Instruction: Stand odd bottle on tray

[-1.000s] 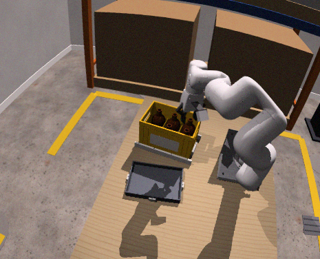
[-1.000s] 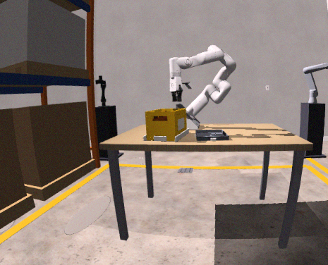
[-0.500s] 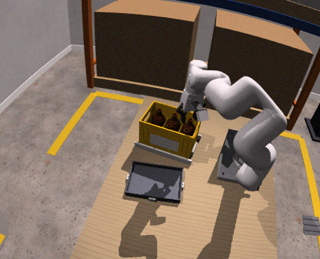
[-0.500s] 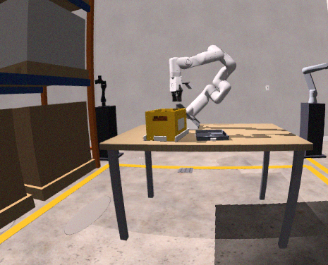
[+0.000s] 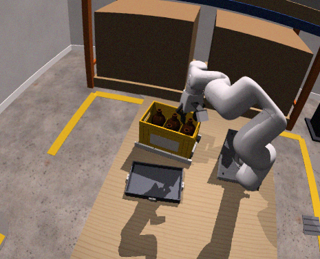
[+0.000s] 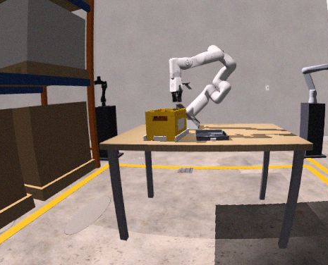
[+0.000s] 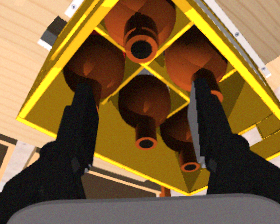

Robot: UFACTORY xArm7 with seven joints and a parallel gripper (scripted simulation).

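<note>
Now: hand 80 mm short of the yellow crate, 50 mm to the left of it and 150 mm above it. From my hand the other things lie so: dark grey tray (90 mm ahead, 220 mm to the left, 230 mm below).
</note>
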